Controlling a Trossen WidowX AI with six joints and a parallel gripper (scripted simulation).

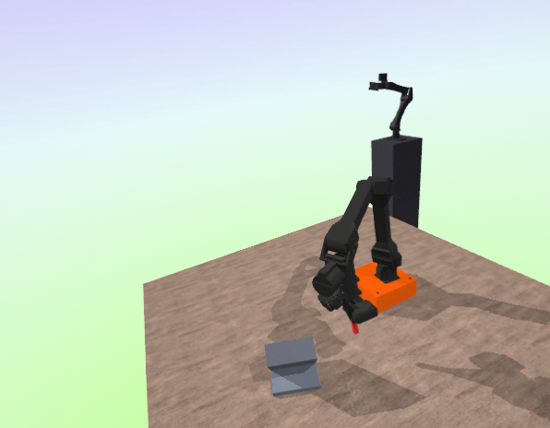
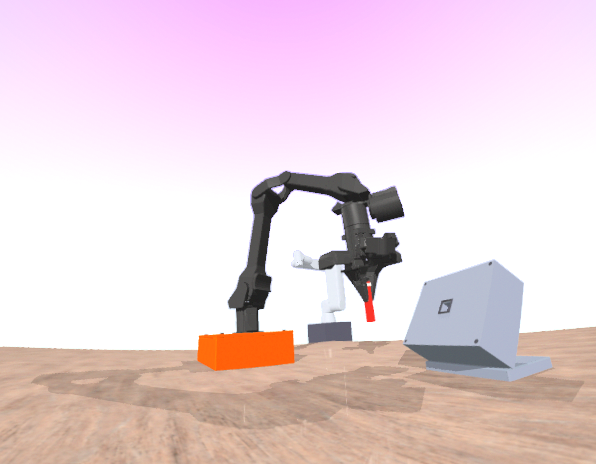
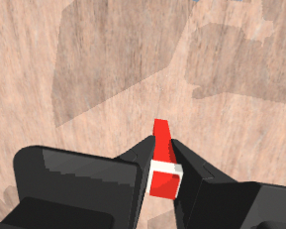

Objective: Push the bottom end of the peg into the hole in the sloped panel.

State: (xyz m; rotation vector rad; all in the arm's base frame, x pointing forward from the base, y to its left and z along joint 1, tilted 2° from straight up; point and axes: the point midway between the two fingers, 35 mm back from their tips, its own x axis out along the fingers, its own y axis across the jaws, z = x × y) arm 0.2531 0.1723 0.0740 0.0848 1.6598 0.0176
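Now: gripper tip 19 cm short of the sloped grey panel, 5 cm above it and 2 cm to the left of it. The rest, counted from my gripper tip: red square peg 2 cm above.
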